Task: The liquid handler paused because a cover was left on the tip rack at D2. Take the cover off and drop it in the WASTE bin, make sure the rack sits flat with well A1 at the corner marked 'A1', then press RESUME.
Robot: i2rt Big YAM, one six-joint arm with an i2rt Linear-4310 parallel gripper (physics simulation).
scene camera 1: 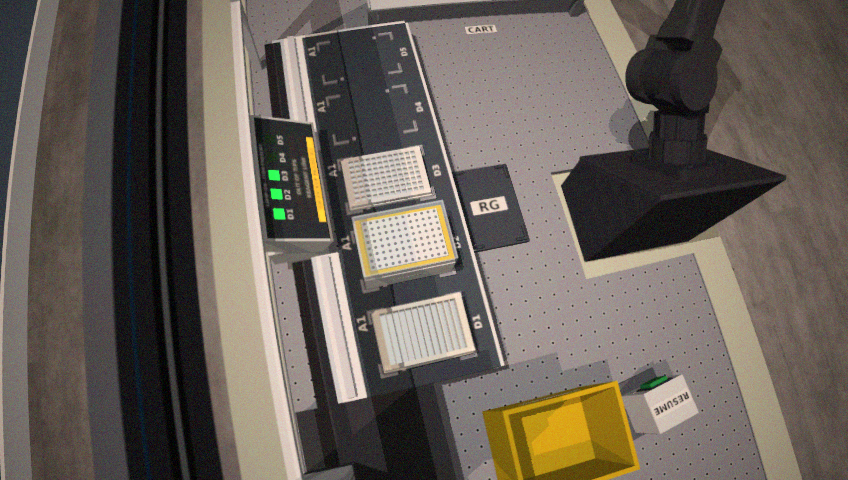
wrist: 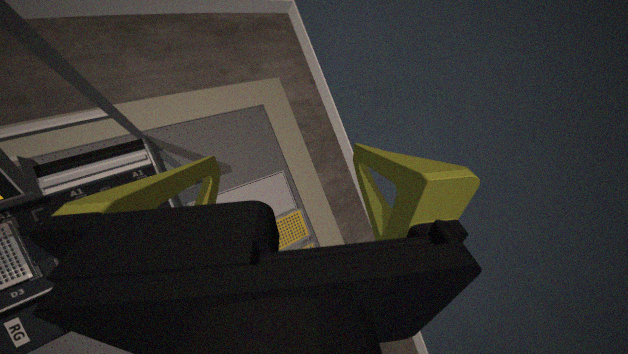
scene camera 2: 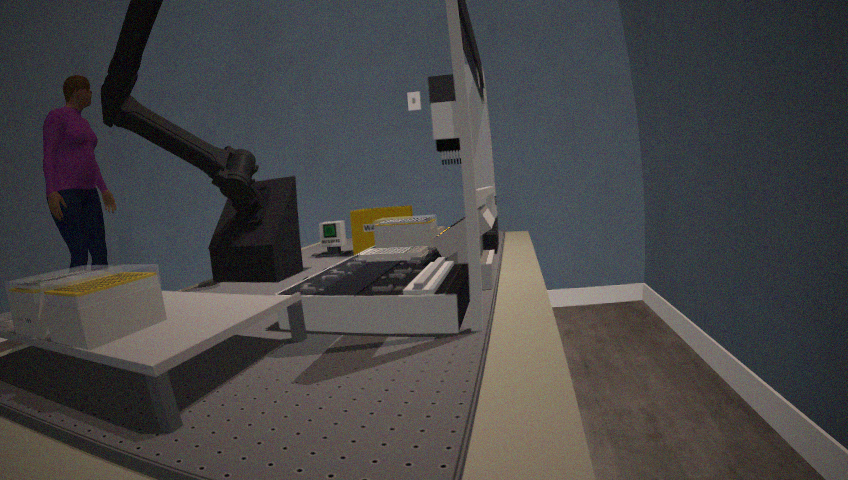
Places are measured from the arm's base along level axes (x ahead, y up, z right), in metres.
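Pixels of known places: gripper, fingertip midpoint: (wrist: 286,157); arm's base, origin of the base link: (scene camera 1: 676,167) (scene camera 2: 253,208).
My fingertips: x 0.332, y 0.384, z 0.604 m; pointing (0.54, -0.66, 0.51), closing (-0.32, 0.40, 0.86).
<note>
For each thing: its middle in the pictures, then the offset to it from my fingertips. "spot": a spot on its surface instead.
- tip rack, body centre: (scene camera 1: 404,240) (scene camera 2: 405,223) dx +0.076, dy -0.449, dz -0.598 m
- printed A1 mark, surface spot: (scene camera 1: 345,242) spot: dx +0.155, dy -0.507, dz -0.562 m
- yellow WASTE bin, body centre: (scene camera 1: 555,439) (scene camera 2: 383,230) dx -0.059, dy -0.493, dz -0.915 m
- white RESUME box, body centre: (scene camera 1: 653,404) (scene camera 2: 333,238) dx -0.227, dy -0.508, dz -0.920 m
- slotted trough, body centre: (scene camera 1: 422,332) dx +0.080, dy -0.491, dz -0.722 m
- well plate, body centre: (scene camera 1: 385,177) (scene camera 2: 393,253) dx +0.071, dy -0.500, dz -0.474 m
- RG pad, body centre: (scene camera 1: 488,206) (wrist: 17,332) dx -0.089, dy -0.553, dz -0.539 m
- cart, body centre: (scene camera 2: 130,332) dx -0.213, dy -0.527, dz +0.007 m
- frame post, body centre: (scene camera 2: 466,146) (wrist: 96,98) dx +0.248, dy -0.324, dz -0.157 m
- pipette head, body centre: (scene camera 2: 449,121) dx +0.165, dy -0.175, dz -0.941 m
The tip rack (scene camera 1: 407,240) (scene camera 2: 401,229) sits at D2, with white tips, a yellow border and a faint see-through cover edge (scene camera 1: 399,206) around its top. It looks about level; its own A1 well cannot be made out. The printed A1 mark (scene camera 1: 345,242) is at its left side in scene camera 1. The yellow WASTE bin (scene camera 1: 499,437) (scene camera 2: 380,212) stands near the white RESUME box (scene camera 1: 675,407) (scene camera 2: 339,226) with its green button (scene camera 1: 654,382) (scene camera 2: 329,230). My gripper (wrist: 286,157) is open and empty, high up and away from the rack; its fingers are out of both scene views.
D1 holds a slotted trough (scene camera 1: 425,333); D3 holds a well plate (scene camera 1: 386,177) (wrist: 11,257). The RG pad (scene camera 1: 505,228) lies beside the deck. Yellow-topped racks (scene camera 2: 104,312) (wrist: 292,230) stand on the cart (scene camera 2: 220,306). A frame post (scene camera 2: 468,196) and pipette head (scene camera 2: 443,118) rise over the deck.
</note>
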